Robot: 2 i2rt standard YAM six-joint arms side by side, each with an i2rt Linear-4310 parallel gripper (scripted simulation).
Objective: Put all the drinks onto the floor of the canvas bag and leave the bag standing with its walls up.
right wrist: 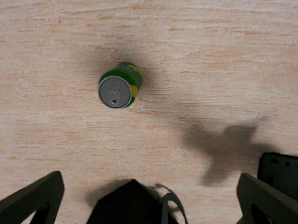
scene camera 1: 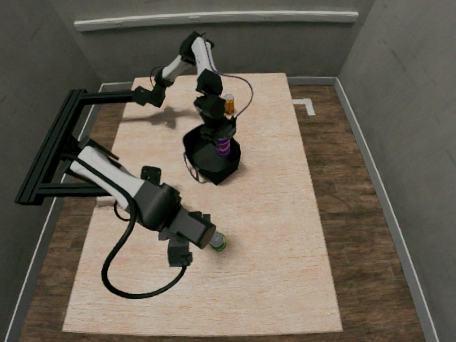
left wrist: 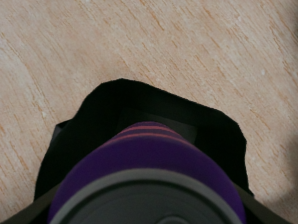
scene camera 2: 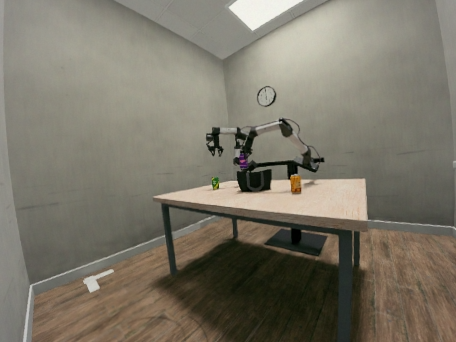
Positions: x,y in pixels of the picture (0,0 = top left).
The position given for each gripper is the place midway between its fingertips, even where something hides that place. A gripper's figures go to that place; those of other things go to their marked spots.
Labels:
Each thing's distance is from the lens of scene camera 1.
right gripper (scene camera 1: 190,233): 64 cm
black canvas bag (scene camera 1: 192,140): 108 cm

